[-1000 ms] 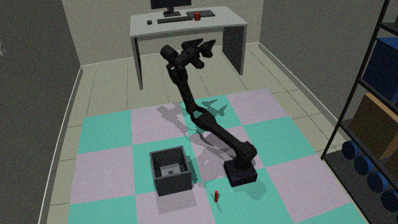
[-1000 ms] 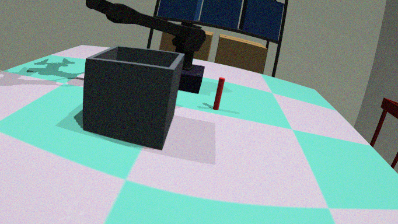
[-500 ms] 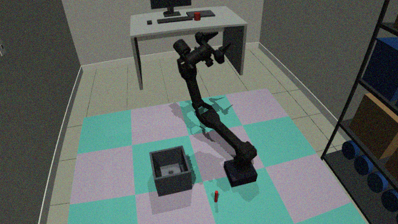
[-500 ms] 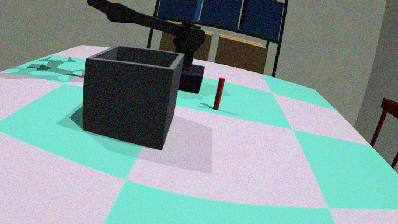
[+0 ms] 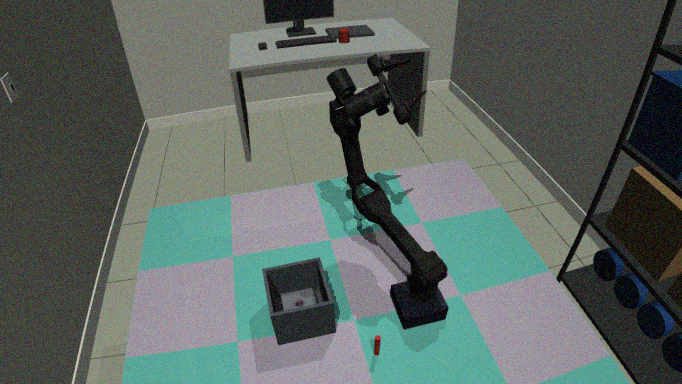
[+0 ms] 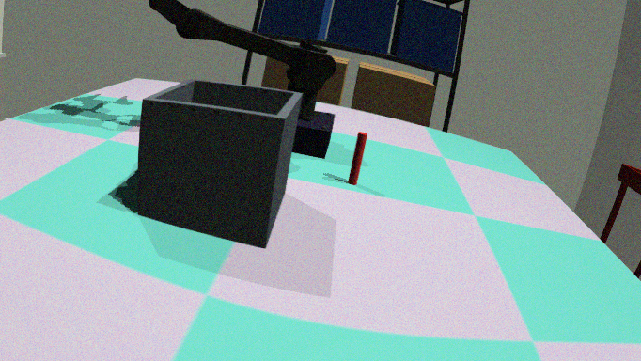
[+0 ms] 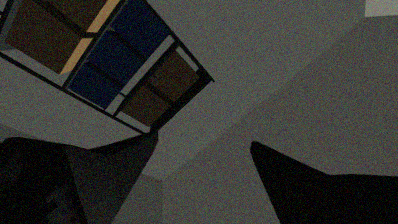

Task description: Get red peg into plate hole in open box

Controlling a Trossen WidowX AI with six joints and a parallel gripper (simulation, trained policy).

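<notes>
Now: the red peg 52 cm below my gripper tip, 44 cm to the left of it and 14 cm ahead of it. From my gripper tip the other things lie so: grey plate: 52 cm below, 34 cm ahead, 30 cm to the left.
</notes>
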